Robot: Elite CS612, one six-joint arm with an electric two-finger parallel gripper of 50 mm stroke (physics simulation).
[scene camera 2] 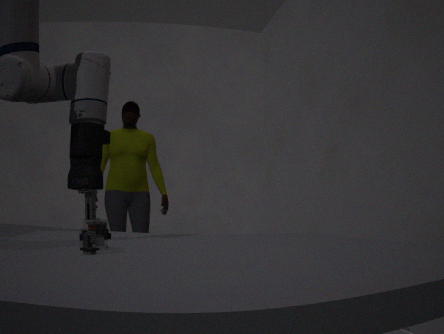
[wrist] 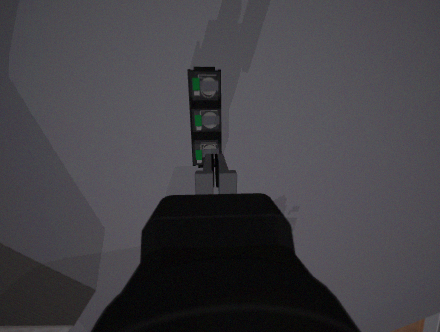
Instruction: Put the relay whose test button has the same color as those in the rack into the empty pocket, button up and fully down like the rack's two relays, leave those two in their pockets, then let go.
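Places are measured from the arm's base along level axes (x up, y left, z back), in metres.
Pixels of known places: gripper, between the fingertips: [scene camera 2: 90, 219] [wrist: 214, 164].
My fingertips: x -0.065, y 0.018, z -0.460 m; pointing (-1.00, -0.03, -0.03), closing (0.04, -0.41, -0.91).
For each thing: its top centre in the pictures, then the offset to it from my fingertips. Level surfaces: height alone.
- black rack, centre of its top: [wrist: 206, 120] [scene camera 2: 95, 229] dx -0.024, dy +0.041, dz -0.011 m
- far relay, centre of its top: [wrist: 205, 83] [scene camera 2: 101, 218] dx +0.001, dy +0.071, dz -0.024 m
- middle relay, centre of its top: [wrist: 206, 120] [scene camera 2: 96, 218] dx +0.001, dy +0.042, dz -0.012 m
- pale round table, height of its surface: dx -0.047 m
The black rack [wrist: 205, 104] runs up the wrist view, with a relay in each of its three pockets. The far relay [wrist: 208, 87], the middle relay [wrist: 210, 120] and the near relay [wrist: 199, 155] each show a green test button facing up. My gripper [wrist: 214, 164] [scene camera 2: 90, 218] is shut and empty. Its fingertips are over the near relay in the wrist view and hide part of it; whether they touch it I cannot tell. In the scene view the rack and relays are a small dark cluster below the fingers, too small to tell seating depth.
The rack stands on a pale round table [scene camera 2: 260, 270] [wrist: 325, 125]. A person [scene camera 2: 129, 162] in a yellow top stands behind the table in the scene view. Shadows fall across the table beside the rack. An orange-brown patch [wrist: 414, 325] shows at the wrist view's bottom right corner.
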